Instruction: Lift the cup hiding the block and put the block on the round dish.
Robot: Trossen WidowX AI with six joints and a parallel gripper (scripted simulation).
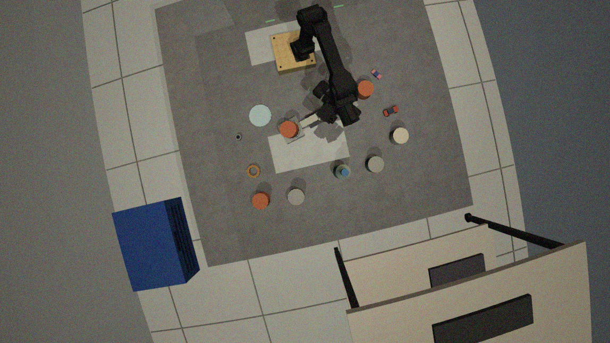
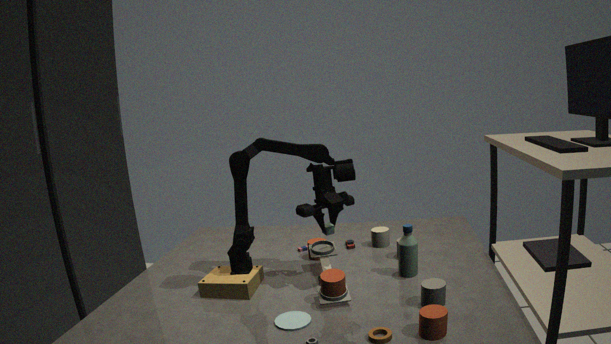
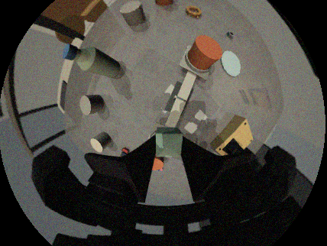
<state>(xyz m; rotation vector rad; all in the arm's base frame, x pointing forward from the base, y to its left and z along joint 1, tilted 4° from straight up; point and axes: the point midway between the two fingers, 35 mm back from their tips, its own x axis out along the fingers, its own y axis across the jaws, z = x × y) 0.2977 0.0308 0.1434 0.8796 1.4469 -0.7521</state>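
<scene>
My gripper tip is 10 cm past the pale blue round dish, 30 cm to the left of it and 16 cm above it. The rest, counted from my gripper tip: green bottle 25 cm ahead, 5 cm to the right, 5 cm below; green block 1 cm above; toy car 7 cm ahead, 26 cm to the left, 15 cm below.
</scene>
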